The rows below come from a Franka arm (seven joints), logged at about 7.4 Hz.
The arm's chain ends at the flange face. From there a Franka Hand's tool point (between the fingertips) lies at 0.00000 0.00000 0.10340 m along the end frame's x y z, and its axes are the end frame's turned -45 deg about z.
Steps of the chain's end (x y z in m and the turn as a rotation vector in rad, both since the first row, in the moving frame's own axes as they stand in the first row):
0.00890, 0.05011, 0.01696, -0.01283, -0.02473, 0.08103
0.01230, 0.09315, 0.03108, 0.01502, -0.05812, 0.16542
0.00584, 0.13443, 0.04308, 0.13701, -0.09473, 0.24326
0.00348, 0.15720, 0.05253, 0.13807, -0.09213, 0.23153
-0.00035, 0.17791, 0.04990, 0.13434, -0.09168, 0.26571
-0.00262, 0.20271, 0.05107, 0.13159, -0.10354, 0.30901
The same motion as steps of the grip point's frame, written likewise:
-0.03185, 0.04075, 0.01692, 0.00841, -0.02656, 0.08103
-0.05986, 0.06898, 0.03089, 0.05172, -0.03048, 0.16542
-0.08583, 0.08286, 0.04166, 0.16386, 0.02990, 0.24326
-0.10345, 0.09740, 0.05112, 0.16278, 0.03248, 0.23153
-0.12080, 0.10971, 0.04854, 0.15982, 0.03017, 0.26571
-0.14055, 0.12496, 0.04964, 0.16626, 0.01983, 0.30901

